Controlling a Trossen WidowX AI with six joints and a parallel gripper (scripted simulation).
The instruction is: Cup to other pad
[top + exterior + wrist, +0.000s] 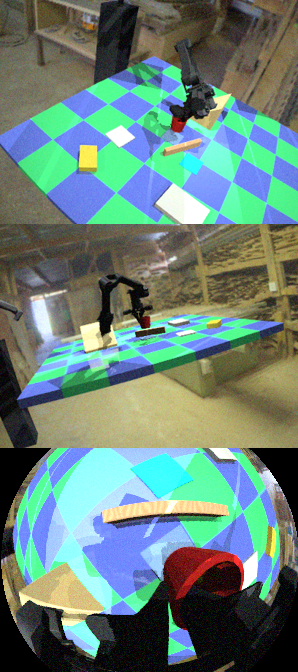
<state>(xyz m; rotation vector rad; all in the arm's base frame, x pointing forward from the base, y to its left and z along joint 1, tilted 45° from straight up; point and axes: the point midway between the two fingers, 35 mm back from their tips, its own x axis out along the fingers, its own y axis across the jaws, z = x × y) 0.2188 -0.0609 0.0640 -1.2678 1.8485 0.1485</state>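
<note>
The cyan pad lies 12 cm to the left of my gripper tip, 12 cm ahead of it and 11 cm below it. Round my gripper tip: red cup (2 cm to the right, 2 cm ahead); wooden block (9 cm below, 7 cm ahead, 5 cm to the left); pale blue pad (11 cm below, 2 cm to the right, 2 cm ahead).
</note>
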